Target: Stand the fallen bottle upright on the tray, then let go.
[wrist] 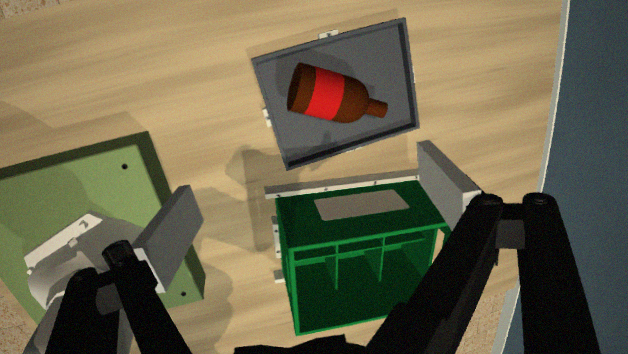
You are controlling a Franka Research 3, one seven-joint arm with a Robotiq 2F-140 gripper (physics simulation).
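Observation:
A brown bottle (327,94) with a red label lies on its side in the grey tray (382,50), in the upper middle of the wrist view. Its wide base points left and its neck points right and slightly down in the view. The tray has a low raised rim, and the bottle is inside it. My gripper (304,183) is open, with its two grey pads far apart at the lower left and right. No object is between the pads, and they are apart from the bottle, which shows beyond the fingertips.
A dark green box with compartments (367,240) stands below the tray in the view. A light green block (107,172) with small holes is at the left, with a grey and white object (75,250) over it. A blue-grey surface (595,120) runs along the right side.

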